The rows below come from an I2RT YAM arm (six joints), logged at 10 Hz.
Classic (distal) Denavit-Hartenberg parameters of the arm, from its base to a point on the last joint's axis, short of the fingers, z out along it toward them. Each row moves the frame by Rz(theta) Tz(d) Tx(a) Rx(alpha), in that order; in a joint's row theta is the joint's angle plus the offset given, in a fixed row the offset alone. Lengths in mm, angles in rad.
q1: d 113.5; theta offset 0; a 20; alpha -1.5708
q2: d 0; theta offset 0; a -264; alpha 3.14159
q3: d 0; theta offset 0.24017; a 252.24; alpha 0
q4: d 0; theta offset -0.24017; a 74; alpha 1.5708
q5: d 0; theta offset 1.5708; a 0; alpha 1.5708
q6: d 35.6; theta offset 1.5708; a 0; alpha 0
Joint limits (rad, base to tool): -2.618..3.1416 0..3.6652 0..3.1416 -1.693..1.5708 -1.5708..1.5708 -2.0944..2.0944
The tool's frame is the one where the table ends.
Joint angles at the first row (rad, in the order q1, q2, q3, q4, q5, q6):
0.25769, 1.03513, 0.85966, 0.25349, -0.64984, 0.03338
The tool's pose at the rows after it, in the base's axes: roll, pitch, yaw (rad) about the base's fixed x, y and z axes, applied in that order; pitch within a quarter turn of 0, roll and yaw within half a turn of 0; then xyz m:
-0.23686 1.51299 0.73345 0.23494 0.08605 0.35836
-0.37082 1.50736 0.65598 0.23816 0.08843 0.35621
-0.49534 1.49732 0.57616 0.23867 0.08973 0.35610
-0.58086 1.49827 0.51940 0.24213 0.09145 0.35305
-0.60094 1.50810 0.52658 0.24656 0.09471 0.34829
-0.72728 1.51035 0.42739 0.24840 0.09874 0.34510
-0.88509 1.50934 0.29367 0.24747 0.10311 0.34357
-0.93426 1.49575 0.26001 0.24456 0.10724 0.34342
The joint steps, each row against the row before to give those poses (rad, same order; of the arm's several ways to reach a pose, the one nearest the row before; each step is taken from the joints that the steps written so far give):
0.00038, 0.04768, -0.00041, 0.04427, -0.06142, 0.00153
-0.00003, 0.02176, 0.00002, 0.02975, -0.05649, -0.00076
0.00004, 0.00877, 0.00001, 0.02059, -0.04459, -0.00077
0.00035, 0.01945, 0.00000, 0.01639, -0.02864, -0.00534
0.00575, 0.02517, 0.00000, 0.01373, -0.02172, -0.00305
0.01145, 0.01563, 0.00000, 0.00686, -0.01602, -0.01068
0.01602, 0.00420, -0.00001, -0.00495, -0.00839, -0.01412
0.01828, -0.00420, -0.00648, 0.01106, 0.00264, -0.00610

